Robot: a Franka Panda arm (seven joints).
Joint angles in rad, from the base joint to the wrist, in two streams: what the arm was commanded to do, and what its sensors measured. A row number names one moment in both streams.
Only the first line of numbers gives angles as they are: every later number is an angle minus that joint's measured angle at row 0.
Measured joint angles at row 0:
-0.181 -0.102 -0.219 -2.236 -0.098 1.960 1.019
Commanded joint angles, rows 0 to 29:
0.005 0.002 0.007 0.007 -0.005 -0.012 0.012
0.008 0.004 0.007 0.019 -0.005 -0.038 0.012
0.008 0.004 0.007 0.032 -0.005 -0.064 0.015
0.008 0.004 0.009 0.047 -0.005 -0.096 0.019
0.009 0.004 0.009 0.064 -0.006 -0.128 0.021
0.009 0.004 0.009 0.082 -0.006 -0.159 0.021
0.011 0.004 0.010 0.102 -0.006 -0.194 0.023
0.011 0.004 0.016 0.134 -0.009 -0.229 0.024
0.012 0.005 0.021 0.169 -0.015 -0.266 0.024
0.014 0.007 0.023 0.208 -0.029 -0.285 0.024
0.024 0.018 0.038 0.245 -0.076 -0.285 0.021
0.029 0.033 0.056 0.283 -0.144 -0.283 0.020
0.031 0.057 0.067 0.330 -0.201 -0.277 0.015
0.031 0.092 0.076 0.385 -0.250 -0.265 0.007
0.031 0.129 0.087 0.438 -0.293 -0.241 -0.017
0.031 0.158 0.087 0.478 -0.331 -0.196 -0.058
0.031 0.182 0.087 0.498 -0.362 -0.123 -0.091
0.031 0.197 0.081 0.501 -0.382 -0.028 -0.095
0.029 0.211 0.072 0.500 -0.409 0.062 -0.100
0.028 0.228 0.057 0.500 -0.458 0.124 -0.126
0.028 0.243 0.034 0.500 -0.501 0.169 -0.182
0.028 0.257 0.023 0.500 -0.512 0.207 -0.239
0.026 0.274 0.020 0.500 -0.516 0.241 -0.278
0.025 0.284 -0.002 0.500 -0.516 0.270 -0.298
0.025 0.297 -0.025 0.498 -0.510 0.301 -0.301
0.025 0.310 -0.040 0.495 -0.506 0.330 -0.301
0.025 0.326 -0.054 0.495 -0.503 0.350 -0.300
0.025 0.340 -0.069 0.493 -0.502 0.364 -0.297
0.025 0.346 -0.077 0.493 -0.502 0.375 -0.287
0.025 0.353 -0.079 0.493 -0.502 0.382 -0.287
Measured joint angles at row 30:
0.025 0.319 -0.062 0.473 -0.492 0.347 -0.285
